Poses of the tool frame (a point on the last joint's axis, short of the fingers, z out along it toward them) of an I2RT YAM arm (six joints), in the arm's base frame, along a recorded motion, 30 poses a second.
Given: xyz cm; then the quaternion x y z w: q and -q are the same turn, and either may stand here.
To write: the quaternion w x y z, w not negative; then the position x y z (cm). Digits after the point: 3 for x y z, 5 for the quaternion.
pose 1, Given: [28.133 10.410 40.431 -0.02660 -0.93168 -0.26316 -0.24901]
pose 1, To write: [0.24901 0.02660 0.93168 0.26316 28.133 10.410 40.431]
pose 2, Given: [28.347 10.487 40.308 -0.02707 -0.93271 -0.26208 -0.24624]
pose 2, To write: [0.24624 0.02707 0.93271 0.26208 28.347 10.487 40.308]
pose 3, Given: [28.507 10.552 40.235 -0.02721 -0.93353 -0.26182 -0.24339]
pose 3, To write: [0.24339 0.02721 0.93353 0.26182 28.507 10.552 40.235]
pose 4, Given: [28.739 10.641 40.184 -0.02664 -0.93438 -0.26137 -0.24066]
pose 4, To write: [0.24066 0.02664 0.93438 0.26137 28.739 10.641 40.184]
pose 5, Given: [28.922 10.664 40.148 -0.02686 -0.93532 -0.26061 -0.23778]
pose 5, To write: [0.23778 0.02686 0.93532 0.26061 28.922 10.664 40.148]
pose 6, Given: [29.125 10.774 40.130 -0.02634 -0.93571 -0.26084 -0.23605]
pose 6, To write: [0.23605 0.02634 0.93571 0.26084 29.125 10.774 40.130]
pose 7, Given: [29.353 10.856 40.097 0.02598 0.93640 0.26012 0.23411]
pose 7, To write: [0.23411 0.02598 0.93640 0.26012 29.353 10.856 40.097]
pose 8, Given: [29.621 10.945 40.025 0.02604 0.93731 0.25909 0.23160]
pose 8, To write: [0.23160 0.02604 0.93731 0.25909 29.621 10.945 40.025]
